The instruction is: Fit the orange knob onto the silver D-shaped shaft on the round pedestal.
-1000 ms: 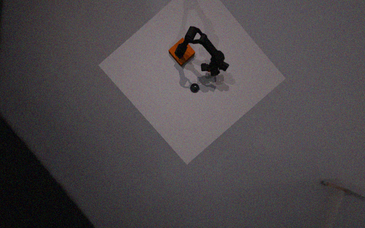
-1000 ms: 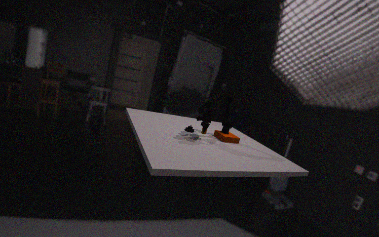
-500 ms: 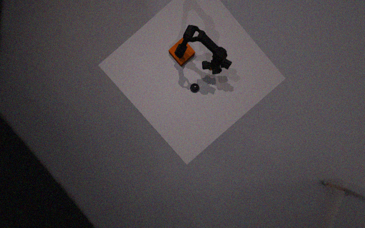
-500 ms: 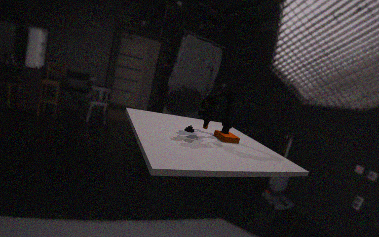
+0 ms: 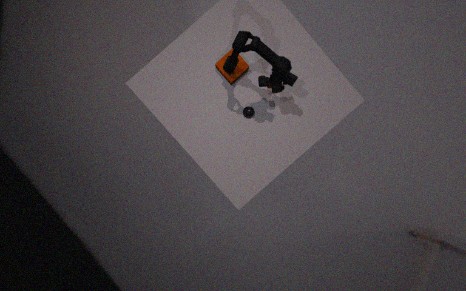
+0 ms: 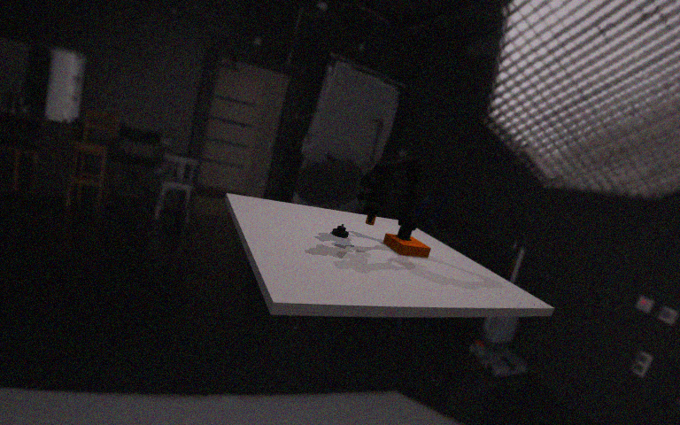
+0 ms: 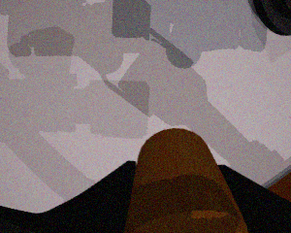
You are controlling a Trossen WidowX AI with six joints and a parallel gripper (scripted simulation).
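The pedestal with D-shaped shaft is 20 cm to the right of my gripper tip and 11 cm below it. Also, from my gripper tip: orange knob (3 cm above).
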